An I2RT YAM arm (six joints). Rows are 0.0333 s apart.
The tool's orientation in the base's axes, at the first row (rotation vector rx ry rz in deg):
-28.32 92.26 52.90
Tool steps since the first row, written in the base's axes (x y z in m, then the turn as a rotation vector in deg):
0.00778 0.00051 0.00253 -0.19 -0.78 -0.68
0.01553 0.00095 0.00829 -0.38 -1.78 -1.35
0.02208 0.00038 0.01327 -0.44 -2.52 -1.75
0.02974 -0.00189 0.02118 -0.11 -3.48 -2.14
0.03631 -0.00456 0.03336 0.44 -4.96 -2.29
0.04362 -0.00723 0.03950 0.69 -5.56 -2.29
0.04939 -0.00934 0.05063 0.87 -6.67 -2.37
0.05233 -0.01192 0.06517 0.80 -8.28 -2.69
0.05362 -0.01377 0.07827 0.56 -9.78 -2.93
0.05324 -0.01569 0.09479 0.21 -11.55 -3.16
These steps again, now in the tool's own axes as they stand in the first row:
-0.00431 -0.00470 0.00515 0.57 -0.53 -0.71
-0.01170 -0.00846 0.01012 1.10 -1.19 -1.59
-0.01820 -0.01216 0.01358 1.37 -1.71 -2.19
-0.02806 -0.01684 0.01631 1.51 -2.65 -2.72
-0.04177 -0.01966 0.01790 1.27 -3.99 -3.53
-0.04992 -0.02485 0.02015 1.11 -4.54 -3.85
-0.06234 -0.02706 0.02172 0.96 -5.36 -4.60
-0.07737 -0.02644 0.02106 1.02 -6.37 -5.90
-0.09048 -0.02458 0.01998 1.07 -7.17 -7.21
-0.10645 -0.02051 0.01770 1.09 -8.04 -8.81

